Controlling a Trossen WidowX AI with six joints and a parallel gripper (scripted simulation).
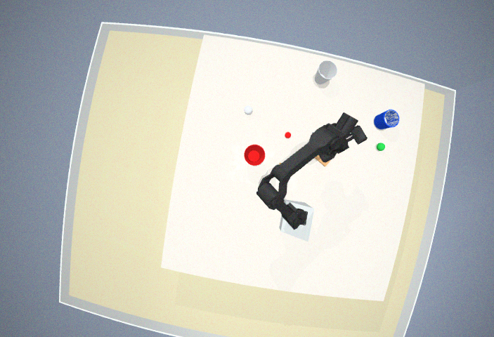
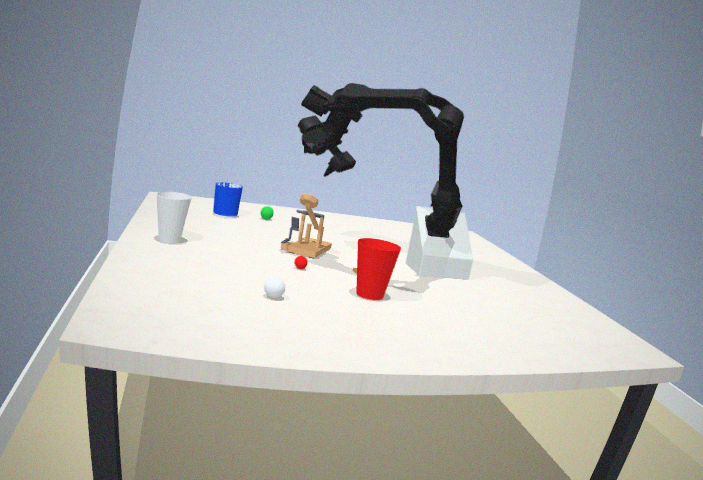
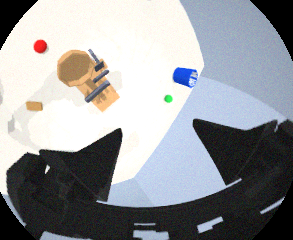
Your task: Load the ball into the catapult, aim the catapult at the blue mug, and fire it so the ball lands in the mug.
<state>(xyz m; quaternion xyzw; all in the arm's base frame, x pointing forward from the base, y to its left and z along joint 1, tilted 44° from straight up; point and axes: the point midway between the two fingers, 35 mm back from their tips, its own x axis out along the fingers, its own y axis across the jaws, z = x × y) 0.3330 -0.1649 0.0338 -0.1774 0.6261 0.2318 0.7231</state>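
Right now the catapult is 160 mm below my gripper tip, 50 mm to the left of it and 20 mm ahead of it. From my gripper tip the other things lie so: small tan block 230 mm below, 210 mm to the left, 110 mm behind; then red ball 220 mm below, 210 mm to the left, 40 mm ahead; then green ball 300 mm to the right, 210 mm below, 70 mm ahead.
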